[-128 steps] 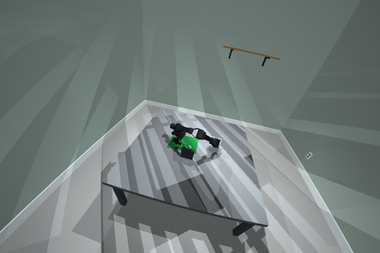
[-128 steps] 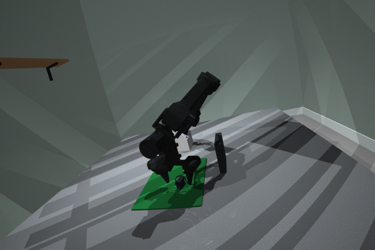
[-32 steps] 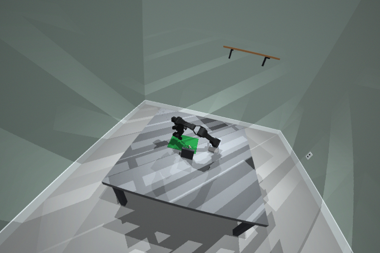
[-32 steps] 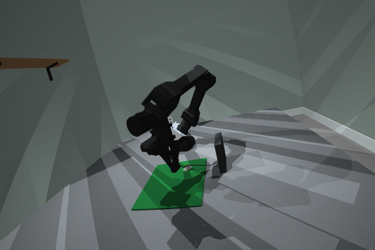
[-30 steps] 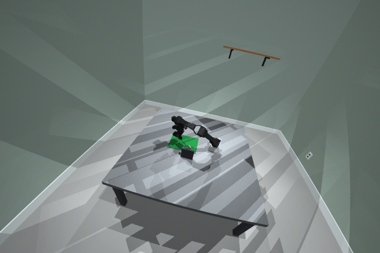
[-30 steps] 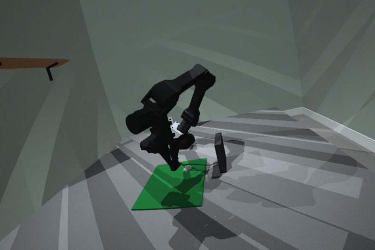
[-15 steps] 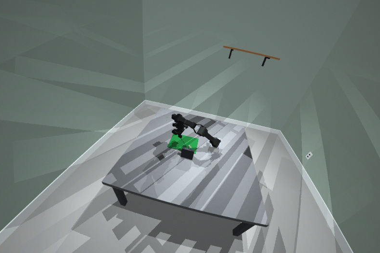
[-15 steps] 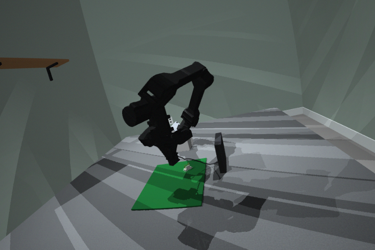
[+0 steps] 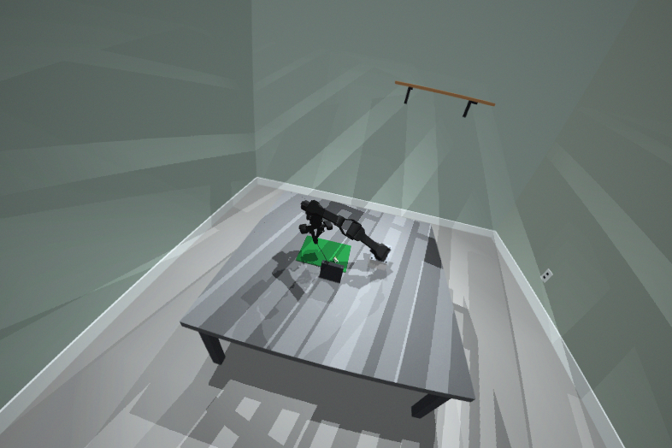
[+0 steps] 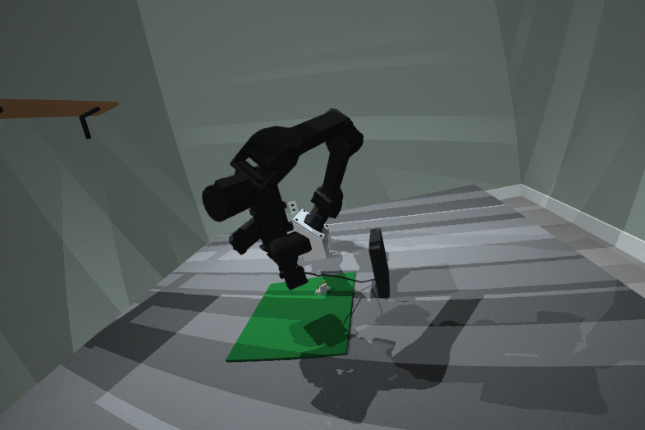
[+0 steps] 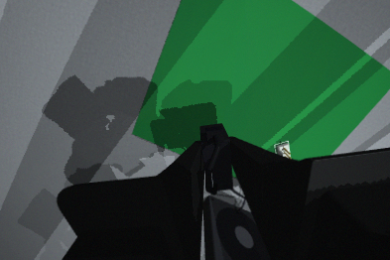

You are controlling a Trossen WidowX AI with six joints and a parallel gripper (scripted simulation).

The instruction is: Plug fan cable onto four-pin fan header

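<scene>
My gripper tip is 140 mm above the green board, 70 mm past it and 30 mm to the left of it. Also, from my gripper tip: black fan: 160 mm to the left, 140 mm behind, 60 mm below; black plug: 10 mm to the left, 10 mm behind.
</scene>
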